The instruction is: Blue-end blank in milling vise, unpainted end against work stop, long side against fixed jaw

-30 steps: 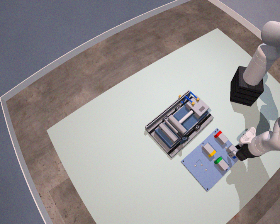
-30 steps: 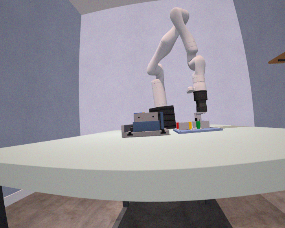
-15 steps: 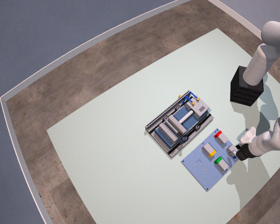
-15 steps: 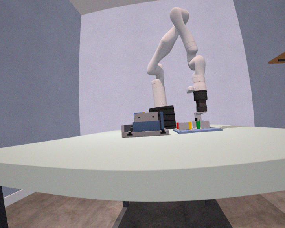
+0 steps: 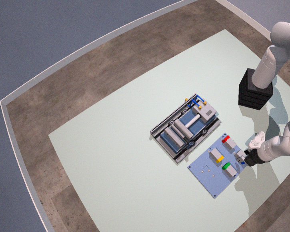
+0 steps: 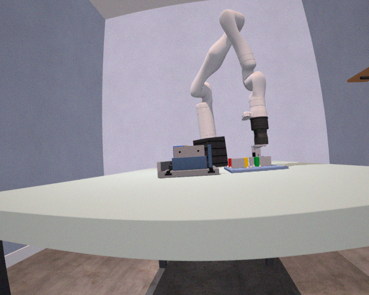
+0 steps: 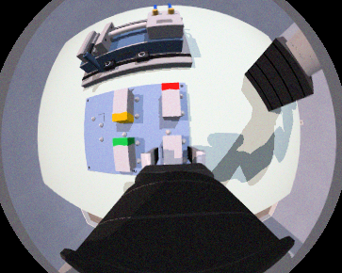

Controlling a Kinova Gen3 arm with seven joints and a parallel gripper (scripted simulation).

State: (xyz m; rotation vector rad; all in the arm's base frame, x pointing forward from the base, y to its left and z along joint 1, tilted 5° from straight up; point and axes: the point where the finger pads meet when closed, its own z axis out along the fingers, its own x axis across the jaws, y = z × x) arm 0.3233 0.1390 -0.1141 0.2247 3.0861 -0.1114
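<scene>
The blank with blue end lies 2 cm below my hand. The rest, counted from my hand: blue plate: 9 cm ahead, 6 cm to the right, 4 cm below; green-ended blank: 9 cm ahead, 2 cm below, 1 cm to the right; red-ended blank: 9 cm to the right, 2 cm below, 1 cm behind.
</scene>
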